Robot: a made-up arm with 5 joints. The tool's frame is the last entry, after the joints.
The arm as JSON. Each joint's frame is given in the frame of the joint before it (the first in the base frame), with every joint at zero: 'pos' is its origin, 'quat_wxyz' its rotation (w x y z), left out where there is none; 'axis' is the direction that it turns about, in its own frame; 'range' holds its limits. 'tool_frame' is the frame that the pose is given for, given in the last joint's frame.
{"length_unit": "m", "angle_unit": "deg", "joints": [
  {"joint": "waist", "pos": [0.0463, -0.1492, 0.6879], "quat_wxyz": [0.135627, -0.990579, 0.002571, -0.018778], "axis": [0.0, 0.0, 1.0], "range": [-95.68, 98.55]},
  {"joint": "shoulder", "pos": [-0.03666, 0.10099, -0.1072], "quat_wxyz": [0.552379, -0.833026, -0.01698, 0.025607], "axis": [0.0, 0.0, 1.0], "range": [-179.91, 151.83]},
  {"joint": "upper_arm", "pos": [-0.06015, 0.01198, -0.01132], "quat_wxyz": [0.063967, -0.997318, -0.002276, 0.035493], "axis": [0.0, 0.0, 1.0], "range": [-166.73, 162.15]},
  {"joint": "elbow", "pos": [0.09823, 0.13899, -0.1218], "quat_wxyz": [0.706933, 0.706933, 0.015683, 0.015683], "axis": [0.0, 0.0, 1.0], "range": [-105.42, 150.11]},
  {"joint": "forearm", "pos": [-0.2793, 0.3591, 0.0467], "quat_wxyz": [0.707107, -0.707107, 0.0, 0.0], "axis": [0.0, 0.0, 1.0], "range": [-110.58, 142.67]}
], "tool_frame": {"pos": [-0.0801, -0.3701, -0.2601], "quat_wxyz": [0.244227, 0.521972, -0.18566, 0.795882]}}
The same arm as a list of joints. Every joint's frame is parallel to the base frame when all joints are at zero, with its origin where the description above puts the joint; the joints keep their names.
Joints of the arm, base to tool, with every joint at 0 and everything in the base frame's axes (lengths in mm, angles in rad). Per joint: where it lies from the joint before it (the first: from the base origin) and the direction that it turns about. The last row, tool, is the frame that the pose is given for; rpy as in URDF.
waist: axis 0.0379 0.268602 -0.962505 xyz 46.3 -149.2 687.9
shoulder: axis -0.0761 -0.989297 0.1245 xyz -40.7 -125.7 74.7
upper_arm: axis 0 1 0 xyz -59.5 17 7.8
elbow: axis 0 0 1 xyz 104.3 -121.8 -134.5
forearm: axis 0 1 0 xyz -279.3 359.1 46.7
tool: xyz -80.1 -260.1 370.1 rpy 0.9749 0.1962 1.9202
Joint limits (rad, base to tool): -1.6699..1.72 -3.14..2.6499 -2.91..2.8301 -1.8399..2.6199 -1.93..2.4901

